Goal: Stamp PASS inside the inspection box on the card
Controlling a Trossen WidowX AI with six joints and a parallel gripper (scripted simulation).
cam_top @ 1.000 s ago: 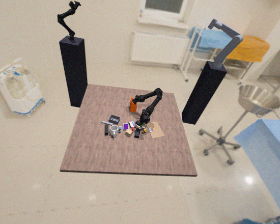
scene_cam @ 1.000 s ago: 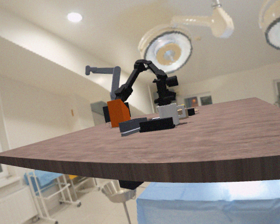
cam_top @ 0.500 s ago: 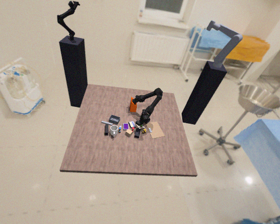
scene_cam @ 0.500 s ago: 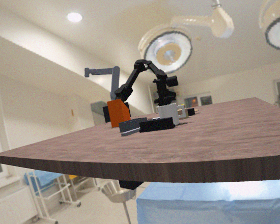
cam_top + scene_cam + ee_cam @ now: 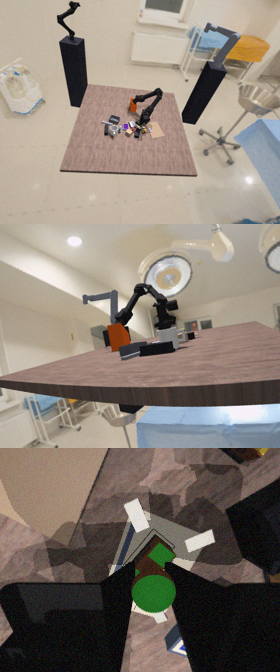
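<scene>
The green PASS stamp is right at my gripper tip. Round my gripper tip: tan box (15 cm ahead, 13 cm to the right); red stamp (10 cm ahead, 9 cm to the right); purple ink pad (6 cm ahead, 17 cm to the right, 2 cm below).
</scene>
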